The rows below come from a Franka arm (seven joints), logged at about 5 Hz.
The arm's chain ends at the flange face. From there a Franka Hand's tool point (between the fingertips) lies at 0.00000 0.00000 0.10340 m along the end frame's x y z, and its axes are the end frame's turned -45 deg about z.
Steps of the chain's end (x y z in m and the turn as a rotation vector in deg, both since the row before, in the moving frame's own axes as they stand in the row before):
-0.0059, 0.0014, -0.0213, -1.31, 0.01, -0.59
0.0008, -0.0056, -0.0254, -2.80, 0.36, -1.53
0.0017, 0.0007, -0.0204, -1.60, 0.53, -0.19
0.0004, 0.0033, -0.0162, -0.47, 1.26, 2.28
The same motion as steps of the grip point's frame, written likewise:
-0.0068, -0.0015, -0.0213, -0.93, -0.92, -0.59
0.0015, 0.0007, -0.0255, -2.23, -1.73, -1.53
-0.0007, 0.0044, -0.0204, -1.51, -0.76, -0.19
-0.0011, 0.0048, -0.0162, -1.22, 0.56, 2.28

